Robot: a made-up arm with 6 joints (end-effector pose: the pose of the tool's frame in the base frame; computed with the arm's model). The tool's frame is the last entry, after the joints.
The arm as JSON. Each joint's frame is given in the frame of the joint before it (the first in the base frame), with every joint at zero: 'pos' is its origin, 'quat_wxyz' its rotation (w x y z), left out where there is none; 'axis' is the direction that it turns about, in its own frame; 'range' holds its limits. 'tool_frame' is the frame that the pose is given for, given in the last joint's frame.
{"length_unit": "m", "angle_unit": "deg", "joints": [
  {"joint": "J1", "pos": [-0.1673, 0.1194, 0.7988], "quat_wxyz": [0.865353, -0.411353, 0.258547, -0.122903], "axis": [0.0, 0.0, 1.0], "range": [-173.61, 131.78]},
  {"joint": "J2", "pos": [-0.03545, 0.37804, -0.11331], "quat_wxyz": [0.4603, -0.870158, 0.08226, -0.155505], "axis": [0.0, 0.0, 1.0], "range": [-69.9, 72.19]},
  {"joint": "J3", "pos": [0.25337, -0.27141, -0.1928], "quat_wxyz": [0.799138, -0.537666, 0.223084, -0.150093], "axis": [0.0, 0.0, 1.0], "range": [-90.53, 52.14]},
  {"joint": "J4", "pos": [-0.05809, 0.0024, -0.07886], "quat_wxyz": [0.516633, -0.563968, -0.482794, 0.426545], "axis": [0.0, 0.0, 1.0], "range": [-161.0, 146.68]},
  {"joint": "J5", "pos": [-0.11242, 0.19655, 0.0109], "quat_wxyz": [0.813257, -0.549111, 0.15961, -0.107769], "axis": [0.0, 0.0, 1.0], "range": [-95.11, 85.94]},
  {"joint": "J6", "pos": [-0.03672, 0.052, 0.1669], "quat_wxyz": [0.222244, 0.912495, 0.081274, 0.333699], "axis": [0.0, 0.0, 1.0], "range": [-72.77, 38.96]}
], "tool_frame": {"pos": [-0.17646, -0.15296, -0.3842], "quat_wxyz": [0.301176, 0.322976, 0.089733, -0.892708]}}
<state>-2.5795 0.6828 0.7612 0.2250 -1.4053 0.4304</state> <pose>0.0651 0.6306 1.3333 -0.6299 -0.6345 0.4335 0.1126</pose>
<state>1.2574 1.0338 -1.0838 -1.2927 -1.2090 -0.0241</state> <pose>0.2172 0.3464 0.0863 -0.5412 0.1439 0.7646 0.3191</pose>
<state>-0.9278 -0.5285 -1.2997 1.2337 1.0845 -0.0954</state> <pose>-0.4836 0.1797 0.6936 -0.4514 0.2888 -0.8265 0.1727</pose>
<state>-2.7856 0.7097 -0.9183 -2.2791 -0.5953 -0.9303</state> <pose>-0.7682 0.6418 0.9150 0.3187 0.3726 0.7812 0.3866</pose>
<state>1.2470 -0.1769 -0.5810 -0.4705 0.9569 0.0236</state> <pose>-0.4763 0.4249 1.7175 0.1768 -0.9365 -0.0792 0.2922</pose>
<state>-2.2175 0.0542 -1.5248 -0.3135 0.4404 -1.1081</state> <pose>0.7215 0.5765 0.8705 -0.7434 -0.3277 0.5487 0.1973</pose>
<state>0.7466 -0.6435 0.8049 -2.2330 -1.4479 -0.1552</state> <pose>0.1956 0.3482 0.7562 -0.3020 -0.1180 0.0867 0.9420</pose>
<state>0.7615 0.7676 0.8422 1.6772 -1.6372 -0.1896</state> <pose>0.4646 0.4569 0.2841 0.4450 -0.1416 -0.1127 0.8770</pose>
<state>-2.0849 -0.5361 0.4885 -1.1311 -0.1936 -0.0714</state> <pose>0.5569 0.7217 0.5740 0.4605 0.1919 0.2920 0.8160</pose>
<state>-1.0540 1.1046 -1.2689 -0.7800 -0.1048 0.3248</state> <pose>0.5206 -0.1008 1.4693 0.9903 -0.1193 0.0662 0.0280</pose>
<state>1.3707 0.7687 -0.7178 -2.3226 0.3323 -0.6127</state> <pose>0.5229 0.0547 0.6487 -0.4264 -0.1604 -0.0473 0.8889</pose>
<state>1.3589 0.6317 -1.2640 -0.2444 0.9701 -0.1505</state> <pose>0.0117 0.6257 1.4747 0.3453 -0.7559 0.1494 0.5359</pose>
